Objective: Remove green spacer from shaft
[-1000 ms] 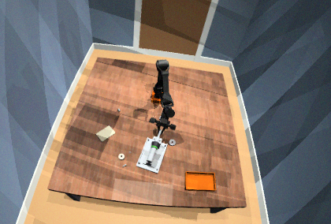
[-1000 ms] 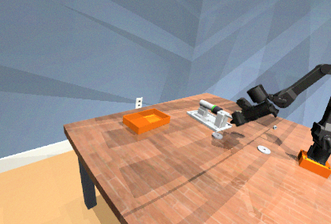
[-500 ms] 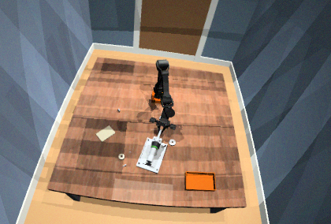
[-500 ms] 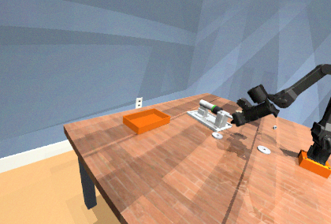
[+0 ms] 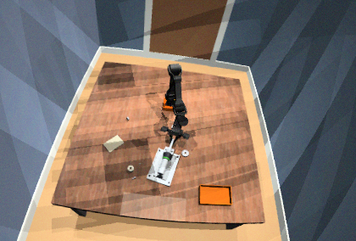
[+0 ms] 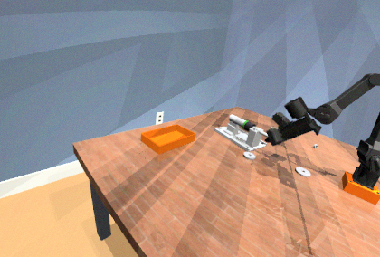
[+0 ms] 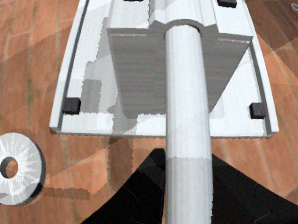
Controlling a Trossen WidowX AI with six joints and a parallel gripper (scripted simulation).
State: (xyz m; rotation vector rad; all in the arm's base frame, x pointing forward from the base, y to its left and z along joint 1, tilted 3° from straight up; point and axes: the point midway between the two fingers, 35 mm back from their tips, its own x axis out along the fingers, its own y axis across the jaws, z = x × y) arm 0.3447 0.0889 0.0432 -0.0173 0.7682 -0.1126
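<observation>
The grey shaft is 6 cm ahead of my gripper tip, 2 cm above it and 1 cm to the right of it. Also, from my gripper tip: green spacer: 12 cm ahead, 2 cm above, 1 cm to the right; grey washer: 10 cm to the left, 5 cm below, 1 cm ahead; small part: 27 cm ahead, 17 cm to the right, 5 cm below.
</observation>
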